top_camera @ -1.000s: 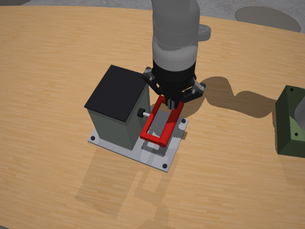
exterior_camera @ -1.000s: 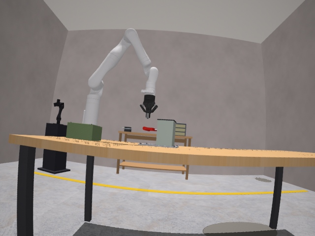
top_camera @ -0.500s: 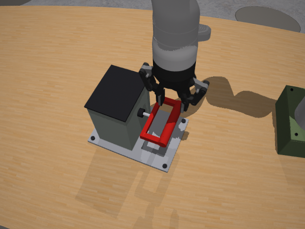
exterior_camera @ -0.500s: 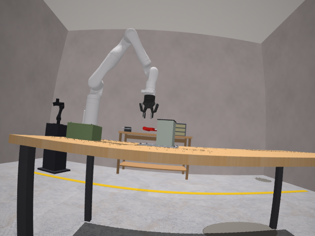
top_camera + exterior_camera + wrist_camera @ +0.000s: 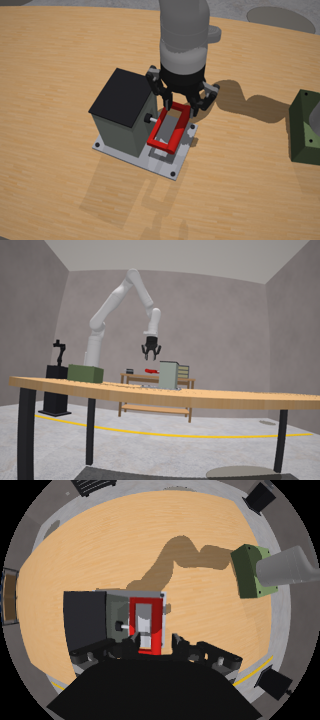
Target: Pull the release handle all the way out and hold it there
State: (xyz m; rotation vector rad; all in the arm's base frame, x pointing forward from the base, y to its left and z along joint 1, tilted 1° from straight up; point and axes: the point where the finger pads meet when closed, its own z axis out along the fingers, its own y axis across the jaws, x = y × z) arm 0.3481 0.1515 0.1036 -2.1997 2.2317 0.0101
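Right now the release handle is 90 mm below my hand and 50 mm ahead of it. Also, from my hand: grey baseplate 190 mm below, 90 mm ahead.
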